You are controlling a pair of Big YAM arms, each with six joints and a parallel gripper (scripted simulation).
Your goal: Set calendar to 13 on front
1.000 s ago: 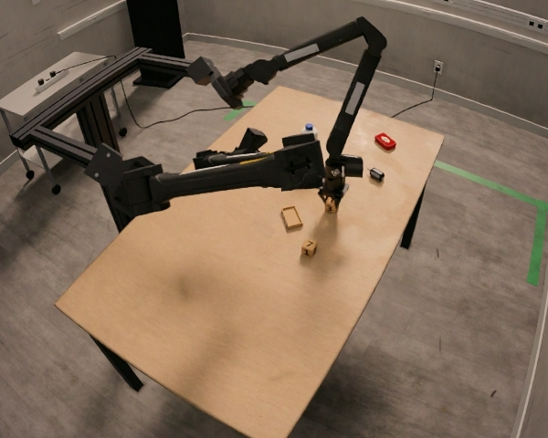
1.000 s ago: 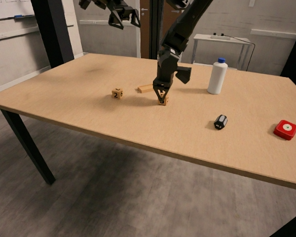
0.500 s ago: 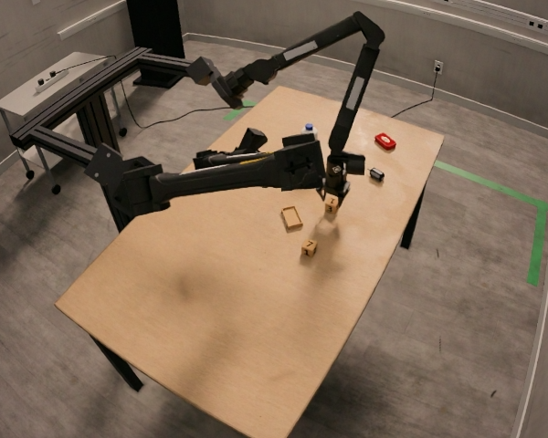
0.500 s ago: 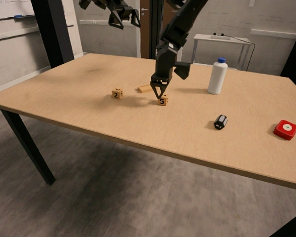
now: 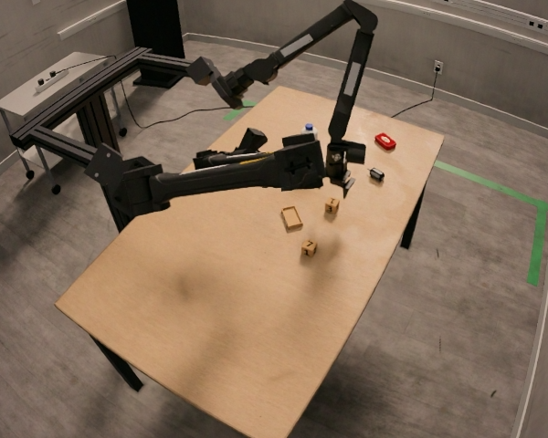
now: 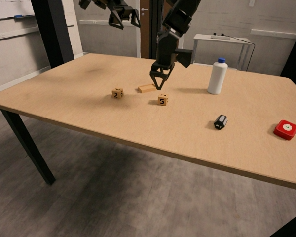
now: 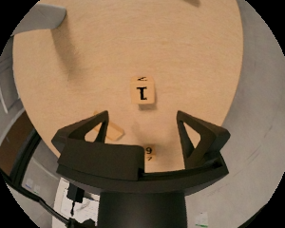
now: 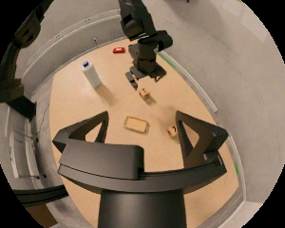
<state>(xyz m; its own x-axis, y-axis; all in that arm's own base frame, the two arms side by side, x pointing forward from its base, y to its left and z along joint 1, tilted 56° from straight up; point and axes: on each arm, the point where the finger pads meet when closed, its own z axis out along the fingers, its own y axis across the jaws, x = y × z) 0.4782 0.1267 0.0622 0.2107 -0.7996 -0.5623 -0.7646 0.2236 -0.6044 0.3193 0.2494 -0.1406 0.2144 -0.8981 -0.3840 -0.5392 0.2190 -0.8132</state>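
Now: left hand 210 mm to the left of the wooden cube, 70 mm above it and 10 mm past it. The rest, counted from my left hand: wooden digit cube (70 mm below, 10 mm to the left); black object (240 mm to the left, 100 mm ahead, 80 mm below); wooden tray (120 mm behind, 90 mm to the right, 90 mm below).
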